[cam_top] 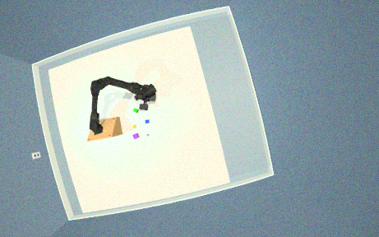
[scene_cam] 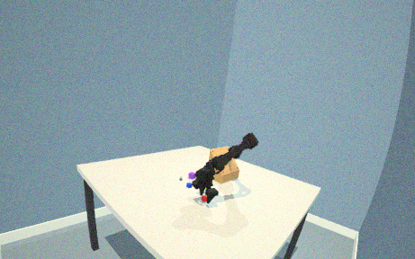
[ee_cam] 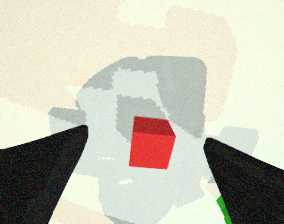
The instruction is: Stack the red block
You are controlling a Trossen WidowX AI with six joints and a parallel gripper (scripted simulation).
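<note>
My gripper tip is 60 mm past the blue block, 170 mm to the left of it and 10 mm below it. Round my gripper tip: small grey piece (90 mm behind, 270 mm to the right); yellow block (170 mm behind, 170 mm to the right); red block (10 mm above).
</note>
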